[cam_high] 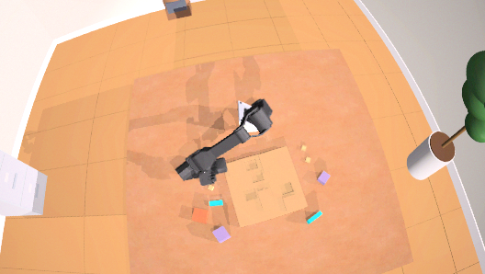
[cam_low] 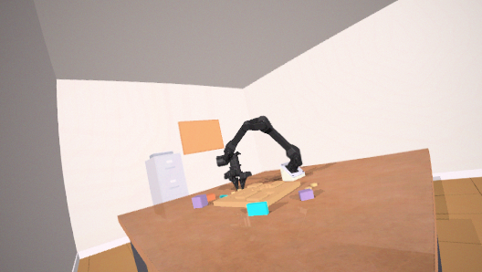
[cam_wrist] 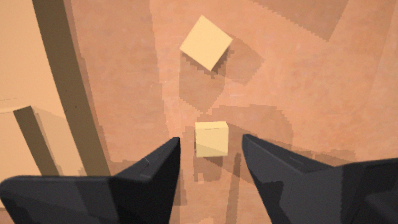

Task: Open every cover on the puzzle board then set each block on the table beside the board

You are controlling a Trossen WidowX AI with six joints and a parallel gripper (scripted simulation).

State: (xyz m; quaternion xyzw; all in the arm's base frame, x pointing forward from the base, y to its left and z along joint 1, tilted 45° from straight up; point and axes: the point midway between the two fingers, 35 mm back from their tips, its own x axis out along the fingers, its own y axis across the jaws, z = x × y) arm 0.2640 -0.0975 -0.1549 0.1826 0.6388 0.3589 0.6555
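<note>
The cyan block lies 13 cm ahead of my gripper tip and 4 cm to the left of it. The rest, counted from my gripper tip: orange block 19 cm ahead, 2 cm to the right, 1 cm above.
</note>
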